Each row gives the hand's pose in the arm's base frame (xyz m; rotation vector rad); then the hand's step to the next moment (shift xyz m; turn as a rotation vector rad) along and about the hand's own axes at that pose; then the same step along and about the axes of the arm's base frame.
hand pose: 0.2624 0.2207 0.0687 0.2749 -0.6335 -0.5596
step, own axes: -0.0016 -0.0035 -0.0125 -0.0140 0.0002 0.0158
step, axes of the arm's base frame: 0.0053 -0.0010 -0.0119 -0.0191 0.0070 0.0056
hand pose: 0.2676 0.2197 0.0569 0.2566 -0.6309 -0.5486
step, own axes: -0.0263 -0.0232 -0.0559 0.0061 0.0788 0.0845
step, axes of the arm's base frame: 0.0075 -0.0010 -0.0655 -0.0163 0.0565 0.0996
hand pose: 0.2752 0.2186 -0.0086 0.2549 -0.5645 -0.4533
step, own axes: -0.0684 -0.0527 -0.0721 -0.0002 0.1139 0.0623
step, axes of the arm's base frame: -0.0286 -0.0053 -0.1087 0.0035 0.0926 0.0910
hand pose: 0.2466 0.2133 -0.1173 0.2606 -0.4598 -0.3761
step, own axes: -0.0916 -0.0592 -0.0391 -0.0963 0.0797 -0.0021
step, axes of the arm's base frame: -0.0747 -0.0096 -0.0880 -0.0556 0.1113 -0.0125
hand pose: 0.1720 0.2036 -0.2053 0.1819 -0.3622 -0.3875
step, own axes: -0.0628 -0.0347 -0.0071 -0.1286 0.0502 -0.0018
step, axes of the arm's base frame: -0.0632 -0.0058 -0.0343 -0.0935 0.0973 -0.0293
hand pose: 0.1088 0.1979 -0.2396 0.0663 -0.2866 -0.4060
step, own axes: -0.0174 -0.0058 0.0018 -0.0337 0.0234 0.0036
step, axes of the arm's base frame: -0.0180 0.0016 -0.0035 -0.0218 0.0349 -0.0025
